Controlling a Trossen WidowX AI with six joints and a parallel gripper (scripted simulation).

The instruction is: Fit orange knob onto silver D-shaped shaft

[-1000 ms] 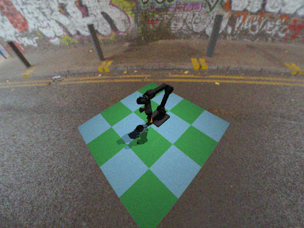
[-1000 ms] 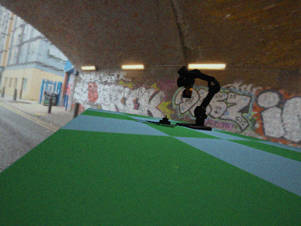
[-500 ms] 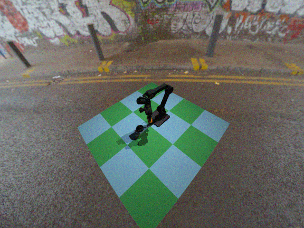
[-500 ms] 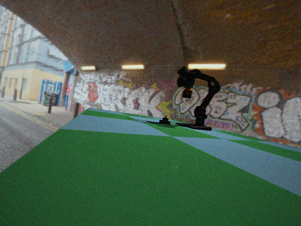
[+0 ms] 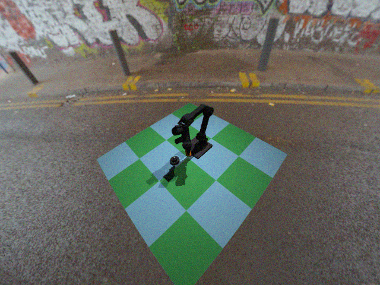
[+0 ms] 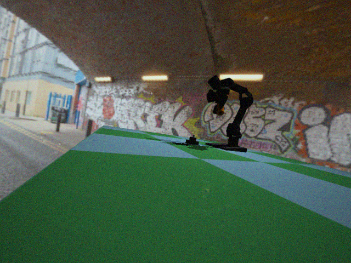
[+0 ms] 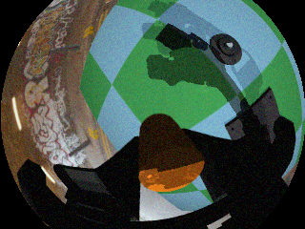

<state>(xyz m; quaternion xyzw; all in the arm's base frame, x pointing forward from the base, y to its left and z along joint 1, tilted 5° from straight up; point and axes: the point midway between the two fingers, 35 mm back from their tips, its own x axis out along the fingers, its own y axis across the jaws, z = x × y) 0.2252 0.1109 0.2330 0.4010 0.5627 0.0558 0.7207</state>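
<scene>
Now: gripper tip 10 mm past the orange knob, 20 mm to the left of it and 30 mm below it. From my gripper tip the other things lie so: dark round pedestal: 50 mm ahead, 150 mm to the right, 180 mm below.
</scene>
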